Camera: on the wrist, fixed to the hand. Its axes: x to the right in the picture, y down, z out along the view.
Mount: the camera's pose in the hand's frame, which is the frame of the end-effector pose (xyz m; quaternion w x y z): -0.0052 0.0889 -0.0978 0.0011 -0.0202 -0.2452 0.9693
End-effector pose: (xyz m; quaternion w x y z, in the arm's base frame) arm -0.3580 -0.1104 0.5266 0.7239 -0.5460 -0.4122 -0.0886
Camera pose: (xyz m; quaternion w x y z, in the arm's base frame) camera -0.2610 -0.1620 0.4530 0.0254 0.4365 -0.3531 -0.8271
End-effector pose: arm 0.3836 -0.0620 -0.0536 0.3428 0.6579 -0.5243 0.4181
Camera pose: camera 0.2776 0.0079 -0.0166 0.5201 0.4119 0.7307 -0.1608
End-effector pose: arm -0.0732 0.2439 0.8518 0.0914 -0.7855 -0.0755 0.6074
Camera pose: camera 0.0208 0.1512 0.8598 0.6230 -0.0730 -0.7266 -0.2803
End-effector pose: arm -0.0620 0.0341 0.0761 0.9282 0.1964 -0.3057 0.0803
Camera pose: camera -0.0377 0.1553 0.0291 0.1478 0.2951 0.4199 -0.8454
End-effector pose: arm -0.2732 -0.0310 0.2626 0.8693 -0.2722 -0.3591 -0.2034
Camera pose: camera -0.1776 -0.0224 0.1716 0.1046 -0.4158 0.0544 0.9018
